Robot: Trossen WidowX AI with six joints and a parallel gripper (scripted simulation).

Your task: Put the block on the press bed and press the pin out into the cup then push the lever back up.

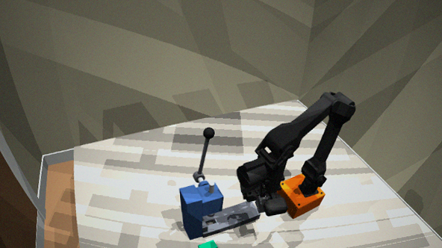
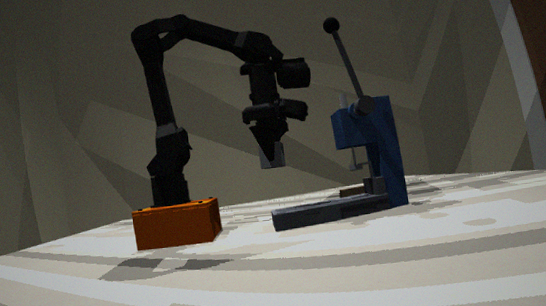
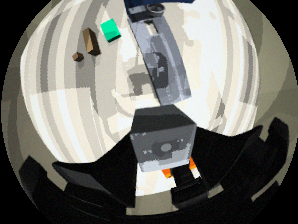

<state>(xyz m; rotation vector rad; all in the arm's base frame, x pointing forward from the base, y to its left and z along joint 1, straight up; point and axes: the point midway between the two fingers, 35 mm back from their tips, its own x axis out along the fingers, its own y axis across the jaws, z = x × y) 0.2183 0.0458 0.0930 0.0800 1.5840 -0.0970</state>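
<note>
Now: gripper tip 160 mm short of the punch, 40 mm to the left of it and 20 mm below it. The rest, counted from my gripper tip: round pin 10 mm ahead, 30 mm above; then green tile 190 mm ahead, 50 mm to the left, 120 mm below; then tan piece 170 mm ahead, 90 mm to the left, 110 mm below.
</note>
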